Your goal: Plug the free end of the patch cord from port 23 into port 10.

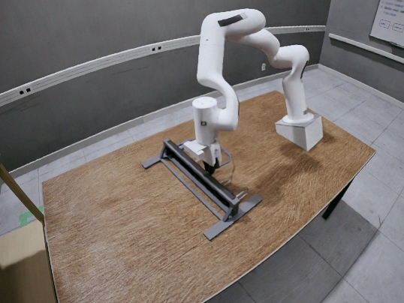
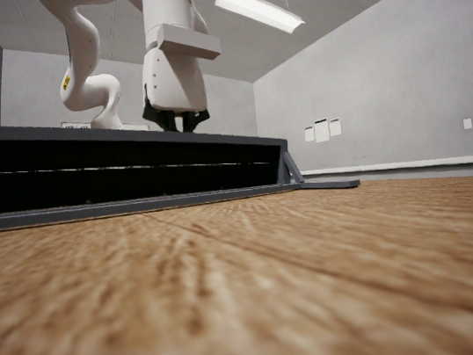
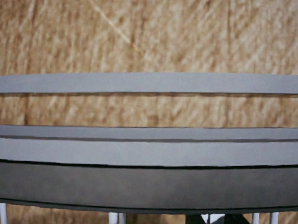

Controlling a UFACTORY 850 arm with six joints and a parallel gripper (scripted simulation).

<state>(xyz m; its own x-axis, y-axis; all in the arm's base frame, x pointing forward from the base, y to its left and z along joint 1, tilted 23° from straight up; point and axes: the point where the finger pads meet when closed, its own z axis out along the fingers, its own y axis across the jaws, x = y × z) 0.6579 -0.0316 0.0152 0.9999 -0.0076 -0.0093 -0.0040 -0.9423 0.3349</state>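
My gripper is now 2 cm short of the plug and 1 cm above it.
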